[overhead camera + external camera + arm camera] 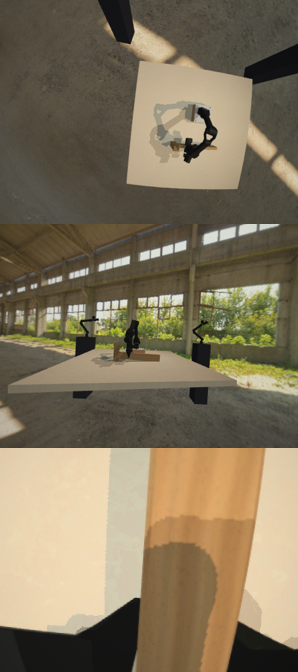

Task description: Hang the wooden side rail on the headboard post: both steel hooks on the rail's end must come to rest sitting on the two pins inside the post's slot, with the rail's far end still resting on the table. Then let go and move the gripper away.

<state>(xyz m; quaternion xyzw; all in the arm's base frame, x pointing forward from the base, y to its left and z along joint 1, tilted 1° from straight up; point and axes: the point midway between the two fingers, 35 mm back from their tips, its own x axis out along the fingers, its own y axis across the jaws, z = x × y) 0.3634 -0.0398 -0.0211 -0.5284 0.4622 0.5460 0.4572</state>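
Right now the headboard post is 12 cm to the right of my gripper tip, 5 cm above it and 2 cm ahead of it.
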